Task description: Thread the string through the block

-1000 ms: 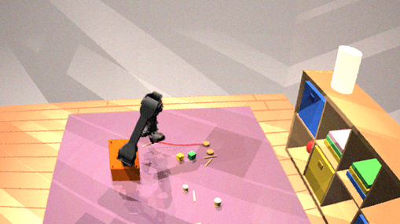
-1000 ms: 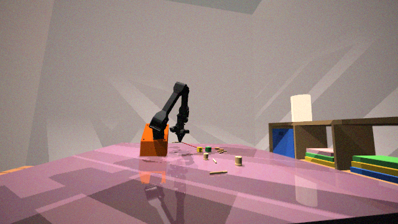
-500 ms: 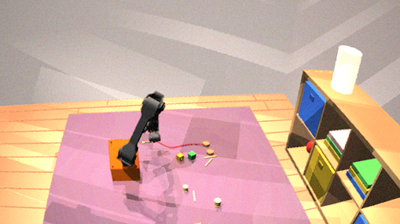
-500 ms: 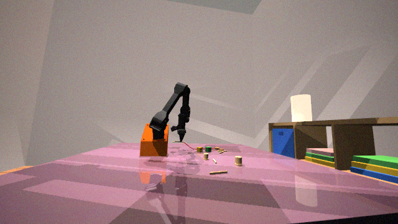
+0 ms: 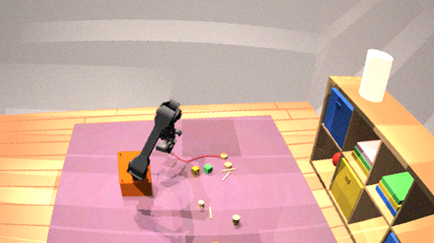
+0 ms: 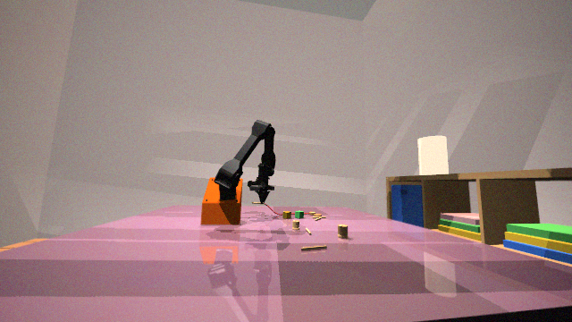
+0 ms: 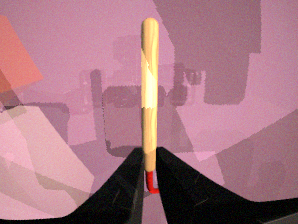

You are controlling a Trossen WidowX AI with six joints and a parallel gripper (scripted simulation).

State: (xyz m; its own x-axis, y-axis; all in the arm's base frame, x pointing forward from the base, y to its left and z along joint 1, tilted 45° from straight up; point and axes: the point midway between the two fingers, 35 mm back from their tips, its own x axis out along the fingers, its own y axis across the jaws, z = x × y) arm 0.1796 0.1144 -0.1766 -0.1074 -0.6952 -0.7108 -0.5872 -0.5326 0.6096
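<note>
The thin wooden stick lies 10 mm behind my gripper tip and 10 mm to the left of it. Also, from my gripper tip: green cube: 180 mm ahead, 110 mm to the right, 40 mm below; yellow wooden block: 110 mm ahead, 110 mm to the right, 40 mm below; round wooden button: 290 mm ahead, 10 mm to the right, 50 mm below.
</note>
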